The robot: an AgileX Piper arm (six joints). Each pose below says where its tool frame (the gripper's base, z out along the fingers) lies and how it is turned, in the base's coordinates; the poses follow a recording.
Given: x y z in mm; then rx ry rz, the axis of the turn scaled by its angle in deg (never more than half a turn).
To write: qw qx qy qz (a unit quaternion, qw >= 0); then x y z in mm. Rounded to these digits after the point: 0 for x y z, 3 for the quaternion.
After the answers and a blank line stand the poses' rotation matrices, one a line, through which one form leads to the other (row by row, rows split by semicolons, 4 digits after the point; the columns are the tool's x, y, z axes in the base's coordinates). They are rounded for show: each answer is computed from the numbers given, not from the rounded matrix.
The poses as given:
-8 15 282 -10.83 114.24 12.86
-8 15 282 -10.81 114.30 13.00
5 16 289 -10.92 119.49 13.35
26 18 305 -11.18 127.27 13.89
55 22 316 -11.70 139.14 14.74
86 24 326 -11.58 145.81 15.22
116 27 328 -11.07 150.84 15.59
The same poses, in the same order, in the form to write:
0.534 -0.079 0.837 0.094 -8 15 282
0.533 -0.079 0.837 0.095 -8 15 282
0.494 -0.079 0.860 0.096 5 16 289
0.434 -0.078 0.892 0.097 26 18 305
0.339 -0.078 0.932 0.099 55 22 316
0.284 -0.076 0.951 0.099 86 24 326
0.242 -0.071 0.963 0.099 116 27 328

-0.4175 -0.2332 0.8782; -0.0321 0.9697 0.2422; -0.9081 0.0729 -0.4123
-0.4187 -0.2340 0.8775; -0.0309 0.9694 0.2437; -0.9076 0.0749 -0.4131
-0.4986 -0.2303 0.8357; -0.0402 0.9692 0.2431; -0.8659 0.0876 -0.4925
-0.6104 -0.2244 0.7596; -0.0552 0.9688 0.2418; -0.7902 0.1056 -0.6037
-0.7583 -0.2131 0.6161; -0.0793 0.9682 0.2373; -0.6471 0.1311 -0.7511
-0.8278 -0.1999 0.5242; -0.0873 0.9689 0.2316; -0.5541 0.1459 -0.8195
-0.8733 -0.1841 0.4510; -0.0880 0.9702 0.2257; -0.4791 0.1574 -0.8635

